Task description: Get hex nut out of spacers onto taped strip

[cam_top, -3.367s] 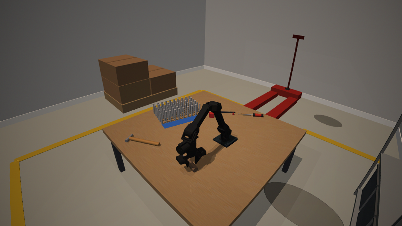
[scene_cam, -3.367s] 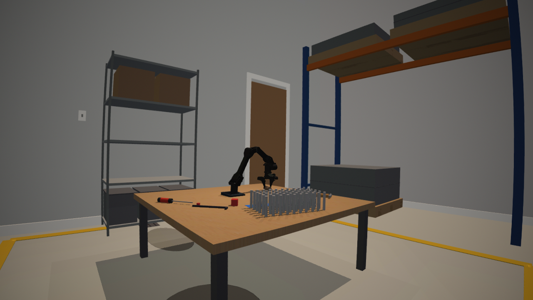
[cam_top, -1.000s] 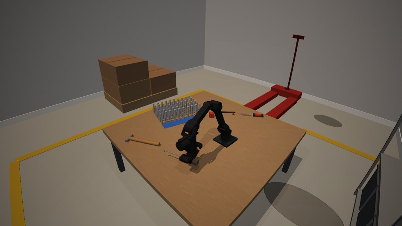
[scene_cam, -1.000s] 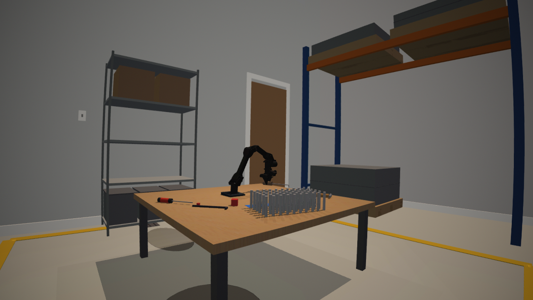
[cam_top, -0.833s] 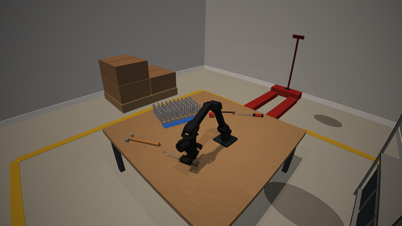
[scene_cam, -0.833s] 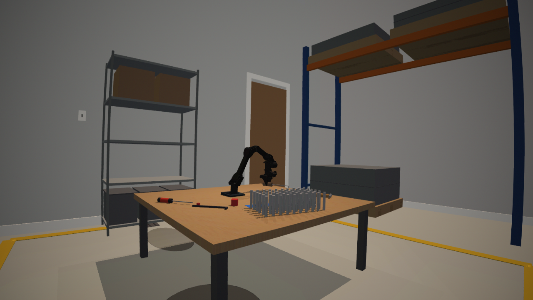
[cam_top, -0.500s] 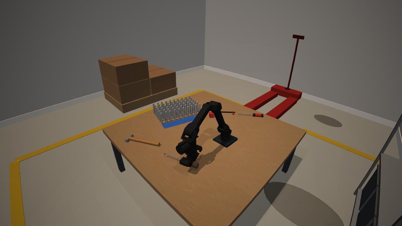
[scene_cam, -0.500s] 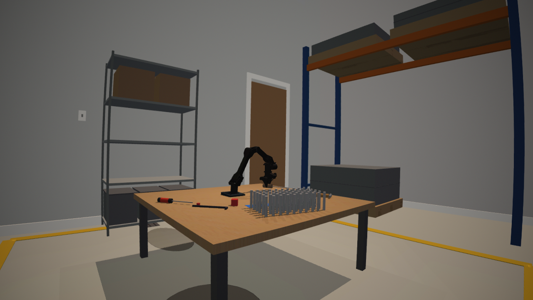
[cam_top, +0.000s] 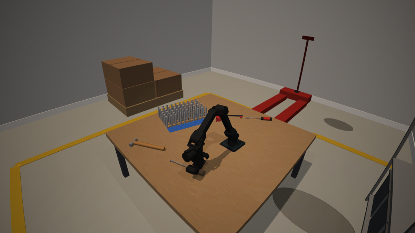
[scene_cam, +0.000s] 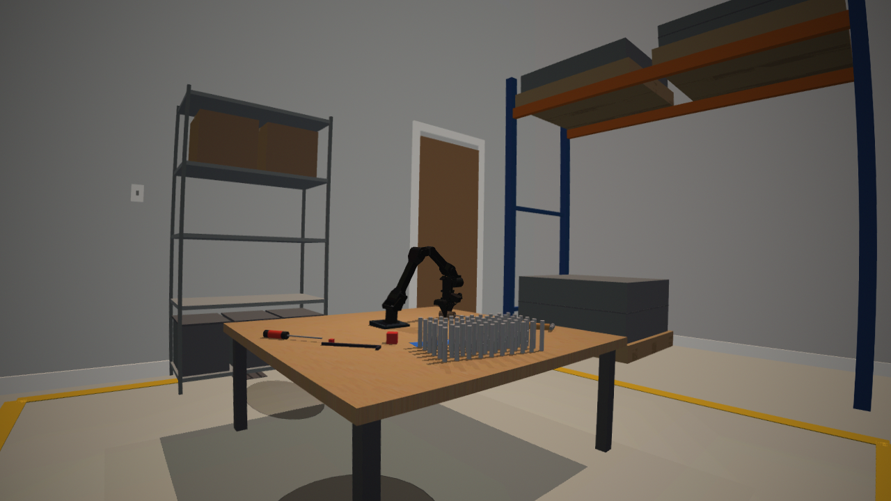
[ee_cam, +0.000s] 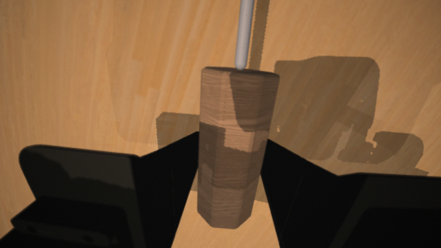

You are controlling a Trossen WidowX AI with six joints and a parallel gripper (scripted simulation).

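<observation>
My gripper tip is 90 mm short of the hook tool, 50 mm to the right of it and 10 mm below it. From my gripper tip the other things lie so: red cube (470 mm ahead, 510 mm to the right, 10 mm above); then blue taped strip (550 mm ahead, 250 mm to the right, 10 mm below); then hex nut (720 mm ahead, 300 mm to the right).
</observation>
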